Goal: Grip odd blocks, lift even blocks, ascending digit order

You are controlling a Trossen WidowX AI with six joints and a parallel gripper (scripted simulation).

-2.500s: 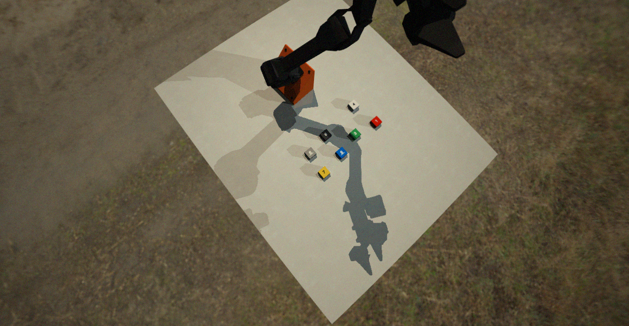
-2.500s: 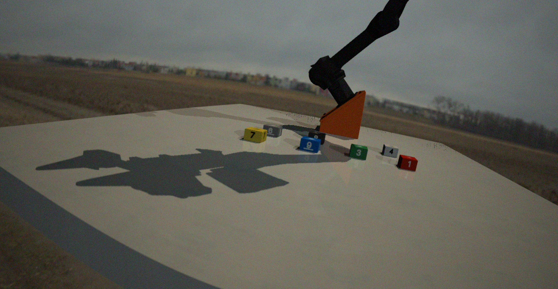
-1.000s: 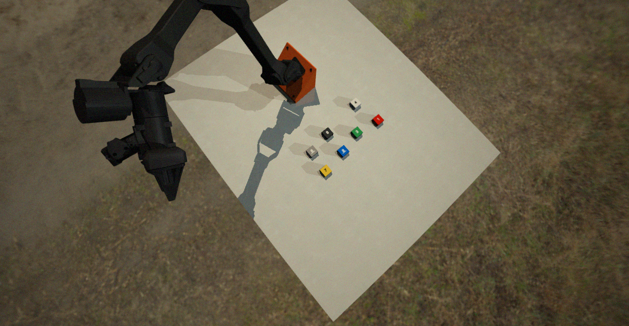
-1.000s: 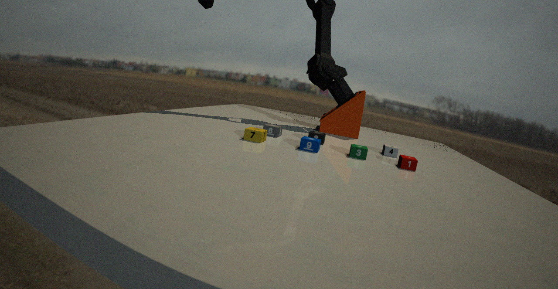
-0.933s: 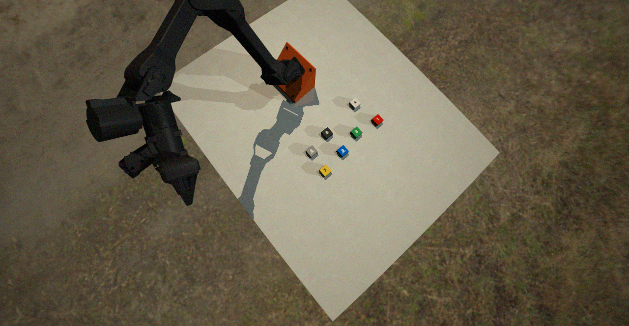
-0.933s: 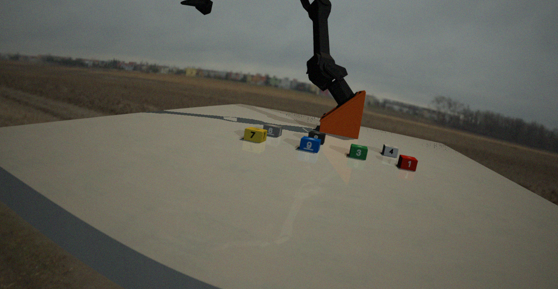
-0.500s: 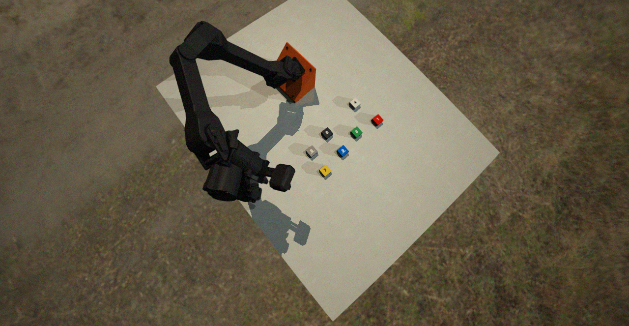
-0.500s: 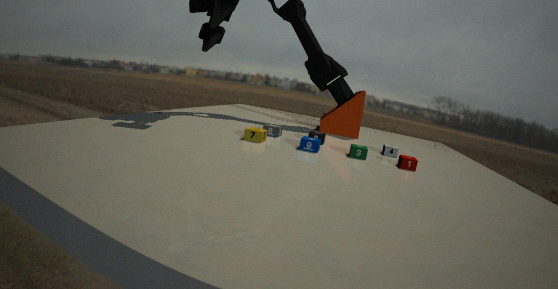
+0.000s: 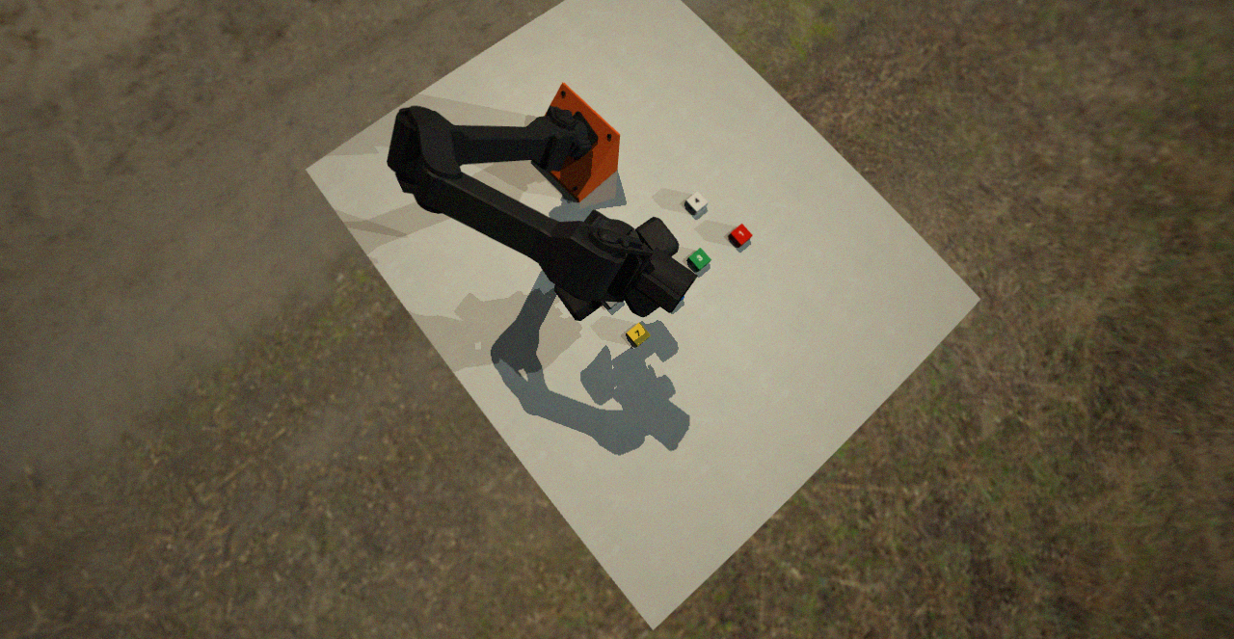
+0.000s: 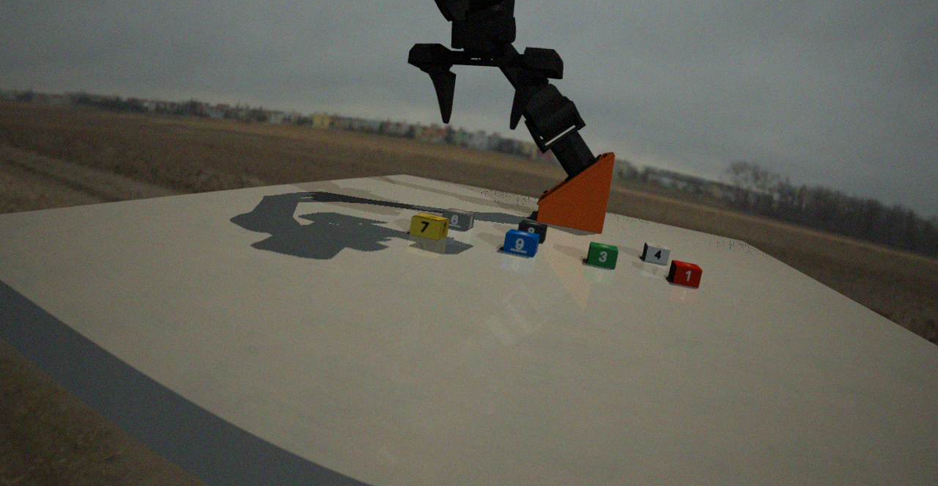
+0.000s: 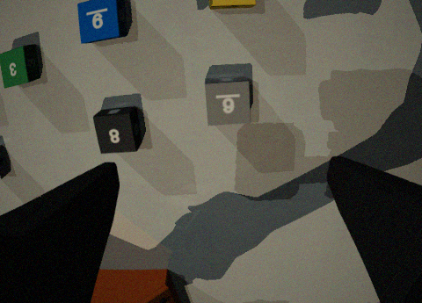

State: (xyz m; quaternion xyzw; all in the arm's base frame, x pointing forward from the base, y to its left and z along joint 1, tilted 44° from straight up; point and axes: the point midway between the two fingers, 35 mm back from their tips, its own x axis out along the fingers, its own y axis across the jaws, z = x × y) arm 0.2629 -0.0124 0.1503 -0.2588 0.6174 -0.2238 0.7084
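My gripper tip is 27 cm to the right of the red block, 12 cm above it and 5 cm short of it. The rest, counted from my gripper tip: yellow block (12 cm below, 8 cm ahead, 1 cm to the right); then grey block 6 (12 cm below, 1 cm to the right); then black block marked 8 (12 cm below, 8 cm to the left, 3 cm behind).
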